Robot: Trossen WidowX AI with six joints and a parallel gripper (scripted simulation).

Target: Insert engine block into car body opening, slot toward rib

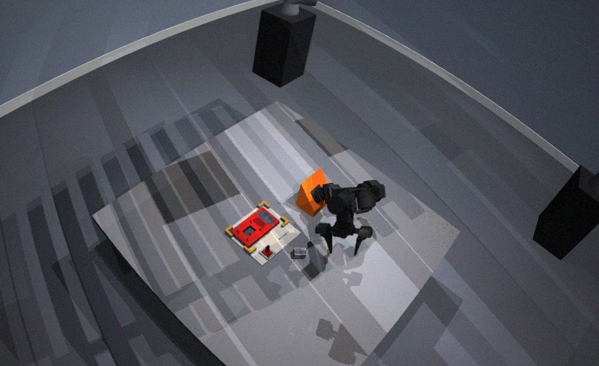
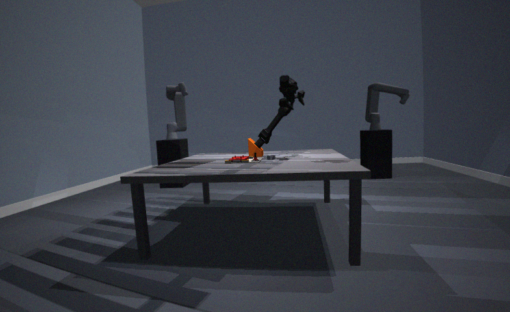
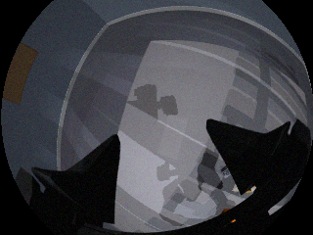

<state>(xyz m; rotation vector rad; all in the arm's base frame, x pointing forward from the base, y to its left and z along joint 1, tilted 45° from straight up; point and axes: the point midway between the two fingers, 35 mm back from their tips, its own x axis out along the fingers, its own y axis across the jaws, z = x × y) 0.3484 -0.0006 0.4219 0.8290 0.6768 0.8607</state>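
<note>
Right now the grey ribbed engine block is 100 mm behind my gripper tip, 190 mm to the right of it and 340 mm below it.
</note>
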